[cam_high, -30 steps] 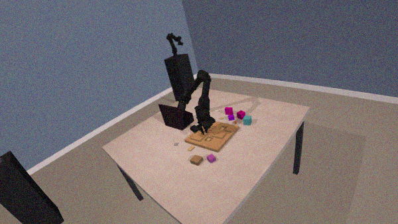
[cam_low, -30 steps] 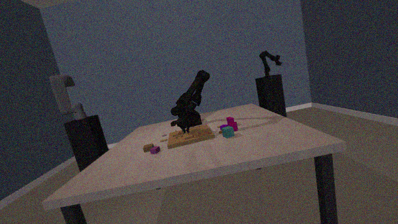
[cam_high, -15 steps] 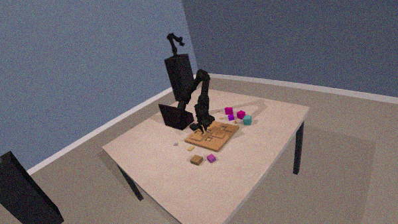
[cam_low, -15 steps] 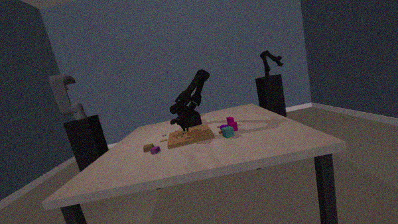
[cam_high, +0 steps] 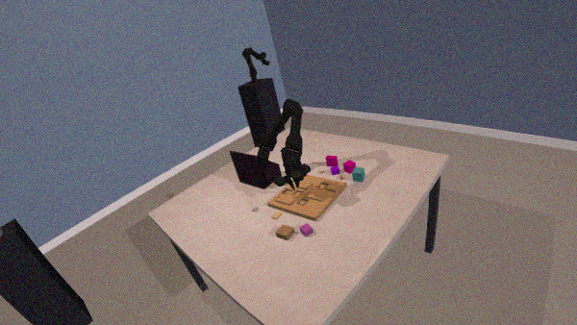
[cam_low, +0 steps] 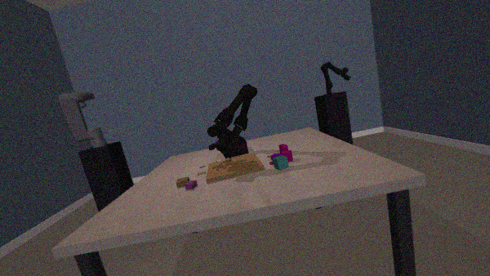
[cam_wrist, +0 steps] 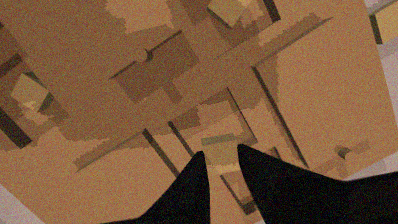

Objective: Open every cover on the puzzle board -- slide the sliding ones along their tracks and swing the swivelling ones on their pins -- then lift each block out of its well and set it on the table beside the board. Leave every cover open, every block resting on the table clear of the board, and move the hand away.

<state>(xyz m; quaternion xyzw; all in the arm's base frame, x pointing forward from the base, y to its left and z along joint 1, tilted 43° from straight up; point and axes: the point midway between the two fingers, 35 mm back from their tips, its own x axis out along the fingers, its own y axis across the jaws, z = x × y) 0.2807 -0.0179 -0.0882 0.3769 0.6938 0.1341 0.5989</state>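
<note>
The small orange block lies 140 mm ahead of my gripper tip, 220 mm to the left of it and 40 mm below it. Round my gripper tip: tiny grey block 140 mm behind, 180 mm to the right, 50 mm below; brown block 130 mm ahead, 260 mm to the right, 30 mm below; teal block 230 mm ahead, 250 mm to the left, 20 mm below.
</note>
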